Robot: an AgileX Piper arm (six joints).
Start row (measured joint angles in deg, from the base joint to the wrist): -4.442, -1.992, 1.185, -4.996, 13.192, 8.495
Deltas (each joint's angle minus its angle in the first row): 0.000, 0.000, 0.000, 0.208, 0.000, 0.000; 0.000, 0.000, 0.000, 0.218, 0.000, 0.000; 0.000, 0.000, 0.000, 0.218, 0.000, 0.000; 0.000, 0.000, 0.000, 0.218, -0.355, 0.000; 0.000, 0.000, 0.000, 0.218, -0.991, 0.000; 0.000, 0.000, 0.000, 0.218, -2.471, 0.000; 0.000, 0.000, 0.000, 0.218, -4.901, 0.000; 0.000, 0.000, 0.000, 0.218, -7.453, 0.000; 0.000, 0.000, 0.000, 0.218, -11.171, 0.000; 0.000, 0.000, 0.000, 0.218, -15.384, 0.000; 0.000, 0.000, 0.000, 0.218, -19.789, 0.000
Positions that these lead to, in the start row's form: -4.442, -1.992, 1.185, -4.788, 13.192, 8.495; -4.442, -1.992, 1.185, -4.778, 13.192, 8.495; -4.442, -1.992, 1.185, -4.778, 13.192, 8.495; -4.442, -1.992, 1.185, -4.778, 12.837, 8.495; -4.442, -1.992, 1.185, -4.778, 12.201, 8.495; -4.442, -1.992, 1.185, -4.778, 10.721, 8.495; -4.442, -1.992, 1.185, -4.778, 8.291, 8.495; -4.442, -1.992, 1.185, -4.778, 5.739, 8.495; -4.442, -1.992, 1.185, -4.778, 2.021, 8.495; -4.442, -1.992, 1.185, -4.778, -2.192, 8.495; -4.442, -1.992, 1.185, -4.778, -6.597, 8.495
